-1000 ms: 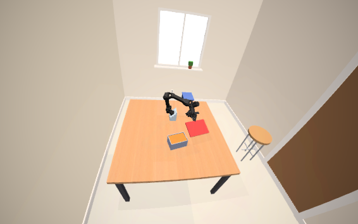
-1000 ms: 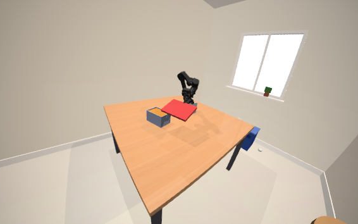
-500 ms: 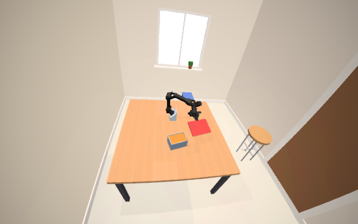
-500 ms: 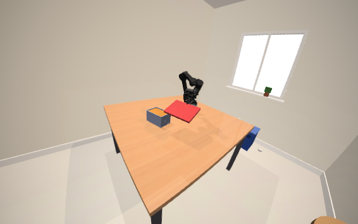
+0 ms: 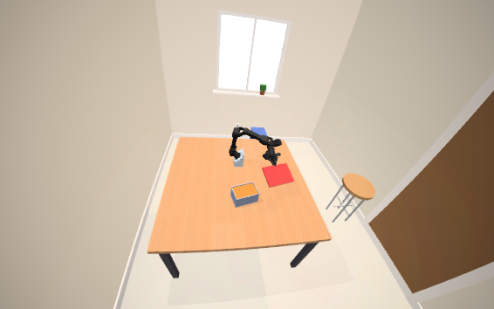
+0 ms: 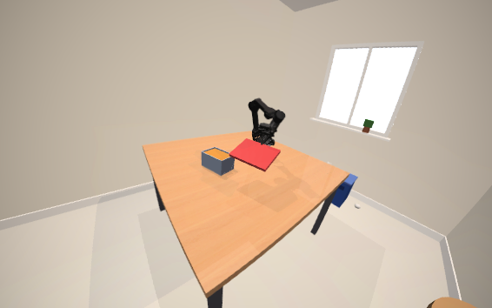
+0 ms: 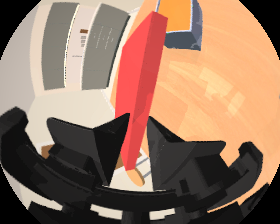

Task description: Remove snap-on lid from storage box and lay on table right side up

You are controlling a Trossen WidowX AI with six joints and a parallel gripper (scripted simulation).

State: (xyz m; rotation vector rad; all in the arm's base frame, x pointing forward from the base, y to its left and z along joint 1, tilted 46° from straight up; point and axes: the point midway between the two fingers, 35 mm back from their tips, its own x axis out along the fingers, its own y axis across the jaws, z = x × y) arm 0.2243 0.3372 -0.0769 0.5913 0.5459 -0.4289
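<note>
Now: gripper tip 70 mm short of the red lid, 30 mm to the right of it and 20 mm above it. Also, from my gripper tip: storage box (170 mm ahead, 240 mm to the right, 180 mm below).
</note>
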